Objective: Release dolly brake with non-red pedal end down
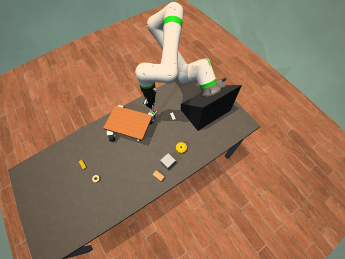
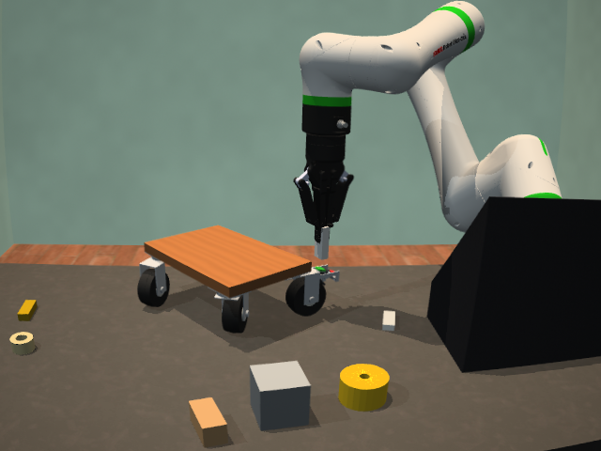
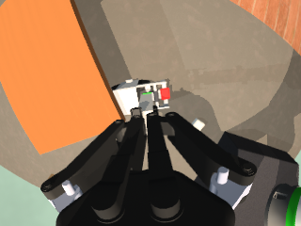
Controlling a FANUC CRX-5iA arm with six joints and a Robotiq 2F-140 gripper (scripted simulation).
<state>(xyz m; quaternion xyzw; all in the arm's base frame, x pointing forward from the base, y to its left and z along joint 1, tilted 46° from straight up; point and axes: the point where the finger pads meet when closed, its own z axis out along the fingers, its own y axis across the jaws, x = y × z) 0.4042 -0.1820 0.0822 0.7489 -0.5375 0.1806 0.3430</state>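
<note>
The brake pedal lies 1 cm behind my hand and 7 cm below it. Round my hand: yellow ring: 34 cm to the left, 13 cm below; then small white block: 13 cm behind, 8 cm to the left, 14 cm below; then grey cube: 14 cm ahead, 36 cm to the left, 11 cm below.
</note>
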